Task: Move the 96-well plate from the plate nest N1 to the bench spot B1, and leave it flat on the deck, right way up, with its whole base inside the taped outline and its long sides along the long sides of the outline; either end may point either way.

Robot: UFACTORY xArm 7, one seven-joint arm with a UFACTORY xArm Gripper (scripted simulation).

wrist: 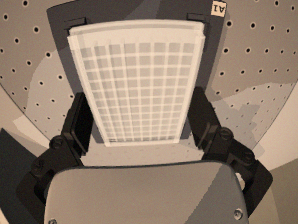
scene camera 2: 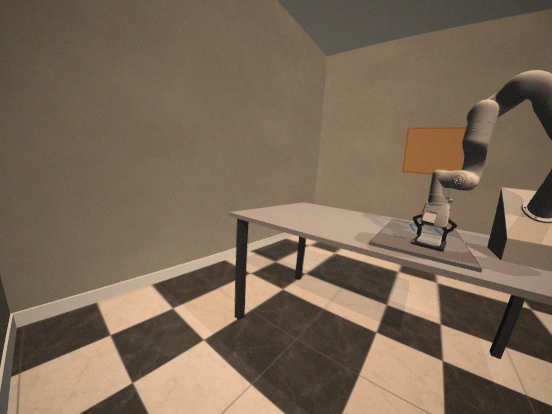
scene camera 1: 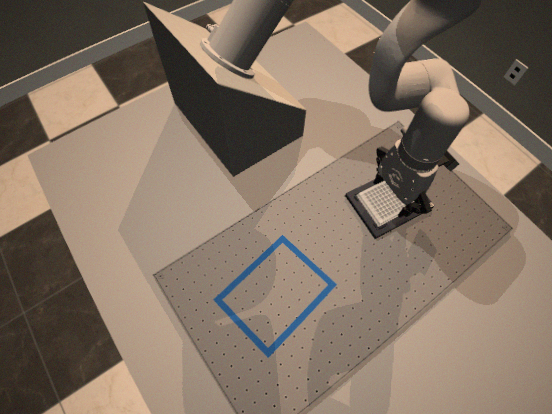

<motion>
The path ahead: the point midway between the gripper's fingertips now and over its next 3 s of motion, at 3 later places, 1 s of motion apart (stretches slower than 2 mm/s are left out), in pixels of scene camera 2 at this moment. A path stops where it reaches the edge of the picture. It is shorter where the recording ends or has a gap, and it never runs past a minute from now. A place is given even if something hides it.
My gripper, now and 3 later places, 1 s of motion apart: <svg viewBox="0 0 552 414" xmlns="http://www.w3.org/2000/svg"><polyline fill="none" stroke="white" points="430,239 430,236 432,230 434,222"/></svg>
</motion>
